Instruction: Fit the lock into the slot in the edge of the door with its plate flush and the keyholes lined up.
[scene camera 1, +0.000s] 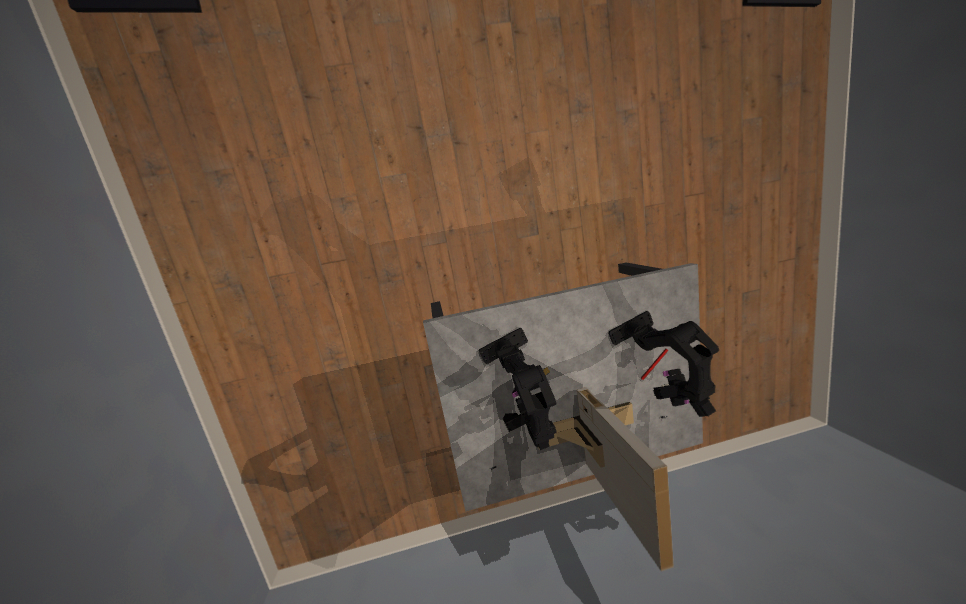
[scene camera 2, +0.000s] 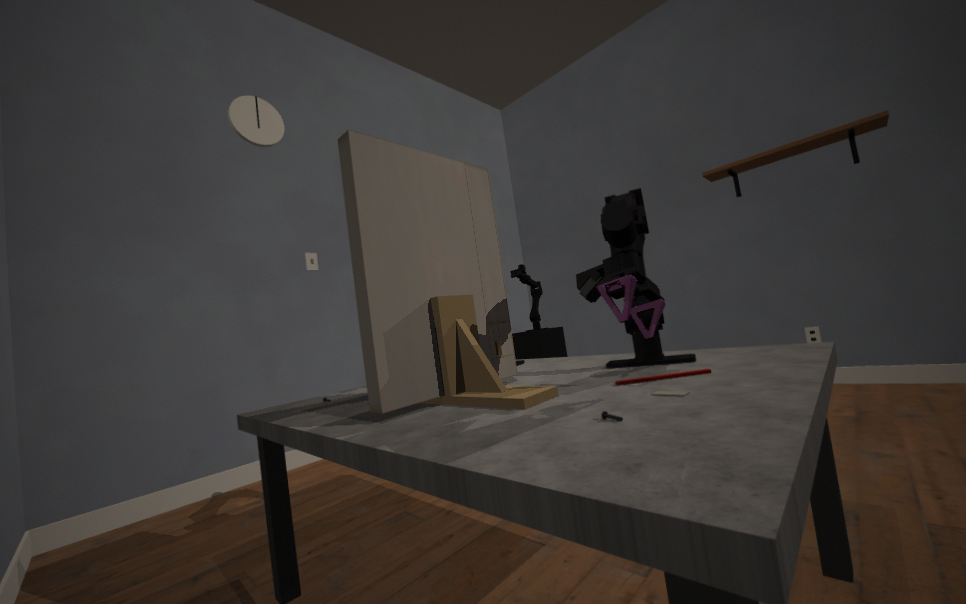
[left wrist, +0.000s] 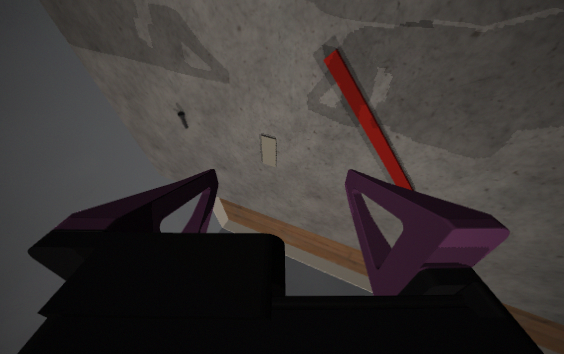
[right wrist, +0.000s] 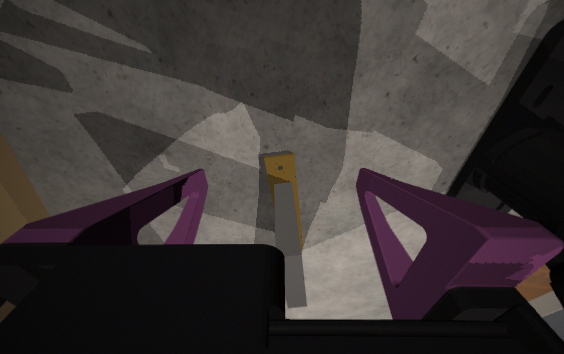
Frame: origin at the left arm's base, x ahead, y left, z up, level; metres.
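Seen in the pictures: left gripper, fingertip midpoint: (scene camera 2: 637, 330) (left wrist: 281, 176); right gripper, fingertip midpoint: (right wrist: 281, 177); left arm's base at its link origin: (scene camera 1: 630, 327) (scene camera 2: 650, 363); right arm's base at its link origin: (scene camera 1: 503, 345) (right wrist: 507, 155).
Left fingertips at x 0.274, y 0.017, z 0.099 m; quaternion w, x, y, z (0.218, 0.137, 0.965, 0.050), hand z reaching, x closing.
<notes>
Pixels of each thing's top centre, then the offset from my left fingertips to it.
- lock at its top centre: (right wrist: 293, 285) dx -0.279, dy -0.490, dz -0.020 m
- red bar at its top centre: (left wrist: 376, 137) (scene camera 2: 662, 375) (scene camera 1: 654, 364) dx -0.056, dy +0.025, dz -0.093 m
- small beige plate at its top centre: (left wrist: 268, 152) (scene camera 2: 670, 392) dx +0.081, dy +0.044, dz -0.097 m
- dark screw at its top centre: (scene camera 2: 611, 412) (left wrist: 180, 122) dx +0.221, dy -0.019, dz -0.089 m
The lock (right wrist: 287, 215), a grey body with a brass-coloured plate with a small hole, is low over or on the table in the right wrist view. A small part of its brass colour (scene camera 1: 546, 371) shows beside the right arm. My right gripper (right wrist: 281, 177) is open above the lock, with a finger to each side in the picture and a gap to both. My left gripper (scene camera 1: 676, 386) (scene camera 2: 636, 327) (left wrist: 281, 176) is open and empty above the table. The door (scene camera 1: 626, 462) (scene camera 2: 420, 249) stands upright on its edge. The slot's inside cannot be made out.
Wooden brackets (scene camera 1: 619, 413) (scene camera 2: 448, 349) hold the door near its foot. A red bar (scene camera 1: 653, 363) (scene camera 2: 662, 377) (left wrist: 367, 117), a small beige plate (scene camera 2: 669, 393) (left wrist: 269, 150) and a dark screw (scene camera 2: 611, 415) (left wrist: 183, 119) lie on the table near the left arm.
</notes>
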